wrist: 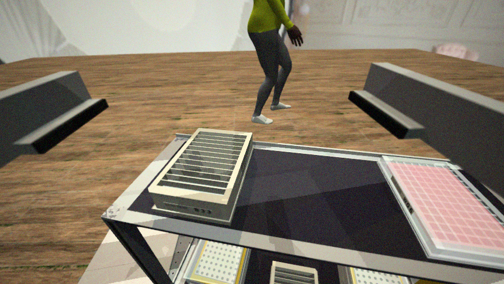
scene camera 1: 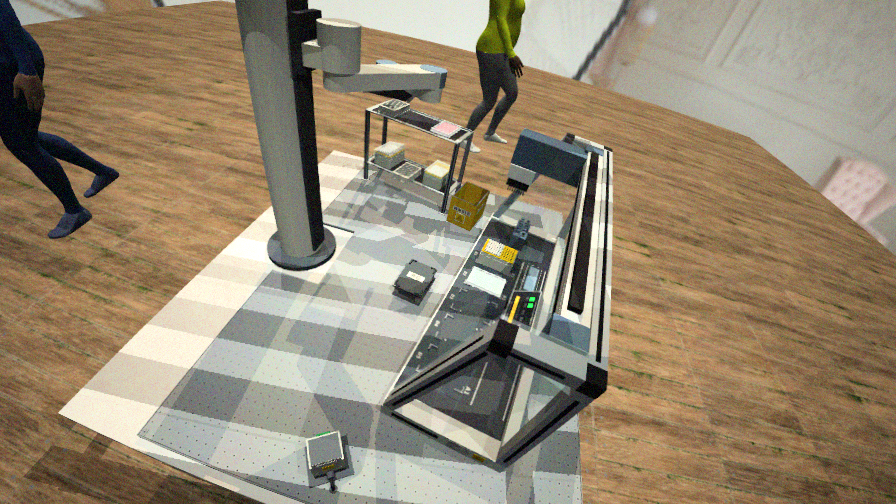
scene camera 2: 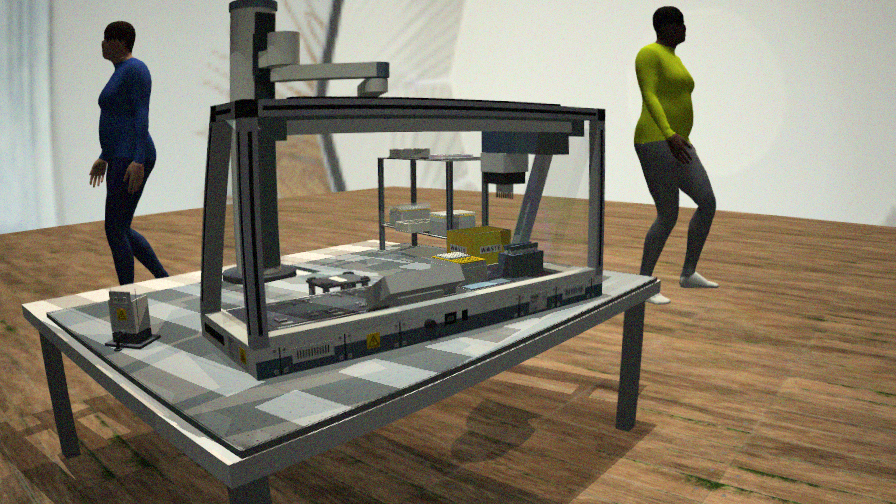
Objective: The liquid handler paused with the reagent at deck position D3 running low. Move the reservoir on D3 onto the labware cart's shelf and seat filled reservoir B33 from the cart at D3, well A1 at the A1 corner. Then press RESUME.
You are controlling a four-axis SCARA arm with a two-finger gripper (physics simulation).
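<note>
The ribbed, cream-framed reservoir B33 point(scene camera 1: 395, 105) point(scene camera 2: 409, 152) point(wrist: 202, 162) sits at the left end of the cart's top shelf point(wrist: 310, 192), its label legible in the wrist view. My gripper point(wrist: 229, 84) is open and empty, its fingers wide apart above the shelf; in the scene views it is mostly hidden under the arm's end. In scene camera 1, a white rectangular labware piece point(scene camera 1: 485, 282) lies on the liquid handler's deck beside the yellow tip rack point(scene camera 1: 499, 251); I cannot read its position label. The handler's panel point(scene camera 1: 523, 307) shows a yellow bar and green marks; RESUME is not legible.
A pink plate point(scene camera 1: 446, 128) point(wrist: 445, 202) sits at the shelf's right end. Tip boxes point(scene camera 1: 389, 154) point(wrist: 220, 262) and a ribbed reservoir point(wrist: 294, 273) stand below. A yellow waste box point(scene camera 1: 468, 205) point(scene camera 2: 479, 244) and the gantry head point(scene camera 1: 521, 176) are near the cart. A person point(wrist: 270, 60) stands beyond.
</note>
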